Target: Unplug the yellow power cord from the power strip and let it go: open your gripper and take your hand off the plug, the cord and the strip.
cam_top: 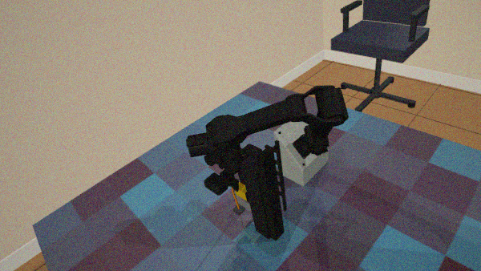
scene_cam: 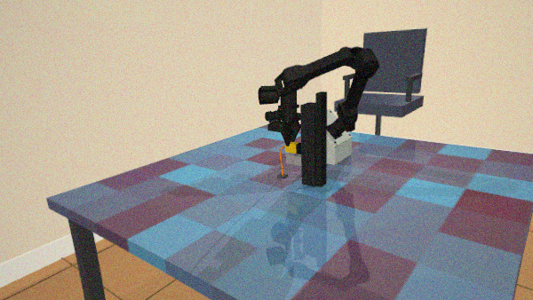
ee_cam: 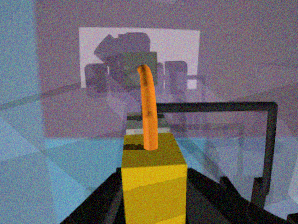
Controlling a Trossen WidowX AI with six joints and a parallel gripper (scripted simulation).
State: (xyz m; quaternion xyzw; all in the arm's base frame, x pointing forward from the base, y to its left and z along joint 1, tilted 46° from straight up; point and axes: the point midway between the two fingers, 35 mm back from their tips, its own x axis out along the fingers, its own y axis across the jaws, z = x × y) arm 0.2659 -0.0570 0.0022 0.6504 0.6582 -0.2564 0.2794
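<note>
Now: gripper tip 3 cm to the right of the yellow plug.
</note>
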